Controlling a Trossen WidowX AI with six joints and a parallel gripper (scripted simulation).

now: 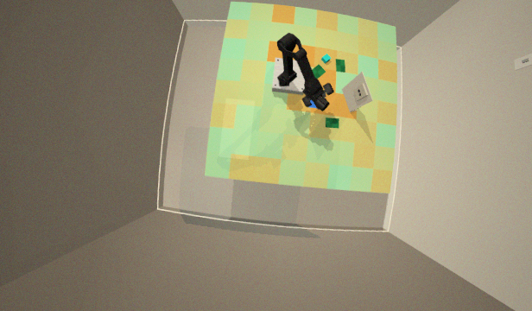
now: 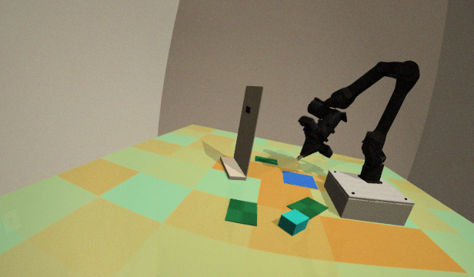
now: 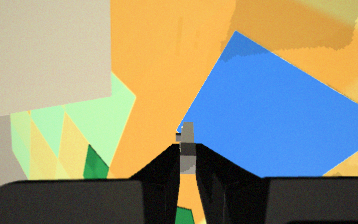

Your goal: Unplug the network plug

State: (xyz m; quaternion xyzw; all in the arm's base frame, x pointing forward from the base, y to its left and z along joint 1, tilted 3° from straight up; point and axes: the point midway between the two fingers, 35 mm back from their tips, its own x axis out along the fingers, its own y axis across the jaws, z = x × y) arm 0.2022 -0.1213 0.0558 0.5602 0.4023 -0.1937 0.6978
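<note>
My gripper tip is now 8 cm above the blue marked square and 1 cm past it. Round my gripper tip: upright beige panel (21 cm ahead, 4 cm above, 2 cm to the right); then grey network plug (right at my gripper tip).
</note>
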